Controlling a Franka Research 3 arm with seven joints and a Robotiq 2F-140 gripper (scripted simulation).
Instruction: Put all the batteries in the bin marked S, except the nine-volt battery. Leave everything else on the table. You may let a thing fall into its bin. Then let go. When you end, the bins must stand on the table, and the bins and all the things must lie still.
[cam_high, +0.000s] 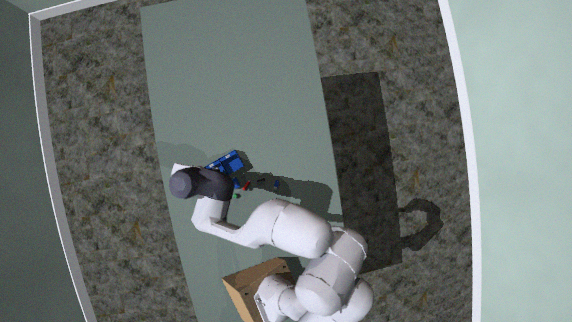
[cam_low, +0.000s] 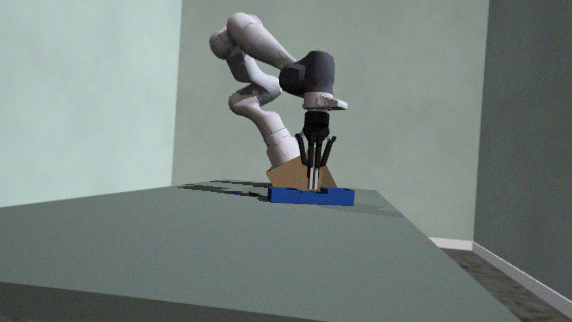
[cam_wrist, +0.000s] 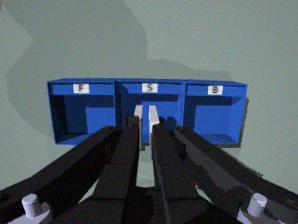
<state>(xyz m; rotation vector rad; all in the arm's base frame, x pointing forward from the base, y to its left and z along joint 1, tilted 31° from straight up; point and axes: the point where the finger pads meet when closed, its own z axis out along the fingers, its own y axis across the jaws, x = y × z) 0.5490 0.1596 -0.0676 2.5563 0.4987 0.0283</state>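
Right now the blue bin is 5 cm below my hand. Also, from my hand: blue nine-volt battery: 8 cm to the right, 7 cm below, 5 cm behind; then red cylindrical battery: 13 cm to the right, 8 cm behind, 7 cm below; then green item: 12 cm behind, 7 cm to the right, 7 cm below.
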